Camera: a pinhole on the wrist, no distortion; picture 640 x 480 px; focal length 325.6 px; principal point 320.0 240.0 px. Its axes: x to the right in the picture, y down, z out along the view. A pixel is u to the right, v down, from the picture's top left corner.
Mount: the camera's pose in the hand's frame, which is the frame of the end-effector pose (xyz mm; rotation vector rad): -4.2 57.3 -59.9 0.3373 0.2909 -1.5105
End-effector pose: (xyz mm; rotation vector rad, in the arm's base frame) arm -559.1 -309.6 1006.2 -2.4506 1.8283 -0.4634
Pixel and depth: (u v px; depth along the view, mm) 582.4 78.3 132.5
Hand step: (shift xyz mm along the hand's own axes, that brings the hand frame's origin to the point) -68.3 -94.8 17.8
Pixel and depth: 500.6 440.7 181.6
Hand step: 107.9 -103.1 71.8
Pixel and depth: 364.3 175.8 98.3
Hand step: -25.1 5.9 24.6
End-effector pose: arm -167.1 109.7 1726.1 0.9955 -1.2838 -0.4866
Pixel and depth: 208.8 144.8 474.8
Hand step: -159.9 16.0 435.1
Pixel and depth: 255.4 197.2 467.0
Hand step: -79.5 -42.5 403.6
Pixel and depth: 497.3 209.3 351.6
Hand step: -36.8 -257.6 187.4
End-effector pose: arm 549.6 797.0 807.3 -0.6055 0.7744 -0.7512
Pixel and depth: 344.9 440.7 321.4
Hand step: 187.8 -85.3 233.3
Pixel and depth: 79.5 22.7 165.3
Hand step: -123.1 101.4 135.9
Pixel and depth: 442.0 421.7 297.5
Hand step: 159.9 -156.8 176.1
